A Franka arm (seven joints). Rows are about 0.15 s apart.
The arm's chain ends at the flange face. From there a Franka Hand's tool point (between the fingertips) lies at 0.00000 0.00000 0.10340 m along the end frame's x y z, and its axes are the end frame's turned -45 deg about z.
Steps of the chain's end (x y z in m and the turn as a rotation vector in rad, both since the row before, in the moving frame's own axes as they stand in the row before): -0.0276 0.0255 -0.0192 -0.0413 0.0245 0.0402; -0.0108 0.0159 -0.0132 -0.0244 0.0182 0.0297; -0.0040 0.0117 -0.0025 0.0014 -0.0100 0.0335; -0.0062 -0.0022 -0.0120 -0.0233 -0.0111 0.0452; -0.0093 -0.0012 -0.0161 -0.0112 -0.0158 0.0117
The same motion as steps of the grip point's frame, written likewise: -0.0389 0.0033 -0.0193 -0.0465 -0.0119 0.0402; -0.0194 0.0067 -0.0132 -0.0301 -0.0044 0.0297; -0.0117 0.0046 -0.0025 0.0081 -0.0061 0.0335; -0.0054 -0.0051 -0.0120 -0.0086 -0.0243 0.0452; -0.0077 -0.0078 -0.0161 0.0033 -0.0191 0.0117
